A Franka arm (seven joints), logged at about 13 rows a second.
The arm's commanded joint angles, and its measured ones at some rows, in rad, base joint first. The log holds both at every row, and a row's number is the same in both.
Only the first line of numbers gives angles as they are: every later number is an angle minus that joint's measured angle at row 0.
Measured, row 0: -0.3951, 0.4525, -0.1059, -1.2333, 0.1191, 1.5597, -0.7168
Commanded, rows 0 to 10: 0.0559, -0.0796, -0.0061, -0.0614, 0.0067, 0.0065, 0.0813; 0.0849, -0.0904, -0.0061, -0.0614, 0.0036, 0.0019, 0.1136; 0.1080, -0.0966, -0.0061, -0.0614, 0.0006, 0.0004, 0.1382; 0.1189, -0.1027, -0.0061, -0.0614, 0.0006, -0.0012, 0.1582; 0.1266, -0.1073, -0.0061, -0.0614, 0.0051, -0.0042, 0.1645; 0.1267, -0.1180, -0.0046, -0.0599, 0.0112, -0.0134, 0.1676; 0.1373, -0.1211, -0.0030, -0.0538, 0.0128, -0.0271, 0.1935; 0.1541, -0.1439, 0.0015, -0.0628, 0.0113, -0.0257, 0.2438; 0.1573, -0.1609, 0.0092, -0.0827, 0.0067, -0.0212, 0.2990; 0.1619, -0.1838, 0.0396, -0.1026, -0.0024, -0.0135, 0.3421; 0.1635, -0.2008, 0.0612, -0.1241, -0.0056, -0.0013, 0.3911
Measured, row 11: 0.1482, -0.1275, 0.0316, -0.0409, -0.0001, -0.0175, 0.3032
